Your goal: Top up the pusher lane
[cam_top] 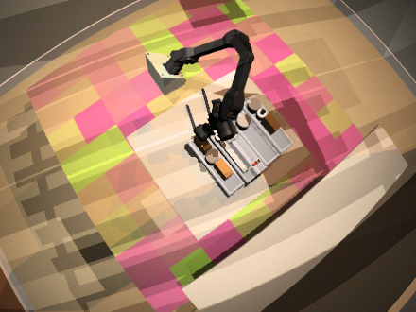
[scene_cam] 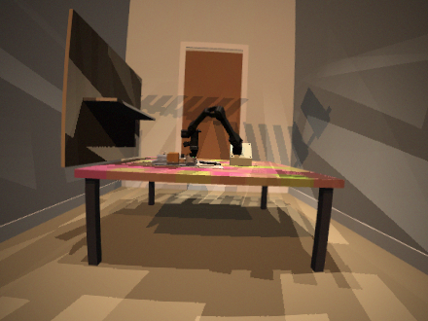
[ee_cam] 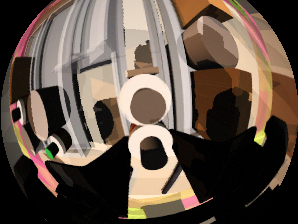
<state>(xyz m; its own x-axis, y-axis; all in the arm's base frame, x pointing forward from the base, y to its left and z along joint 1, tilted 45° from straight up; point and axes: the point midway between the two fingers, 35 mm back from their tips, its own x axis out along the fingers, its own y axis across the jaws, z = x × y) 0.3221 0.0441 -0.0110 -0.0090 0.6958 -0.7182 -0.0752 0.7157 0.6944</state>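
The grey lane rack is 14 cm ahead of my gripper tip, 4 cm to the left of it and 1 cm below it.
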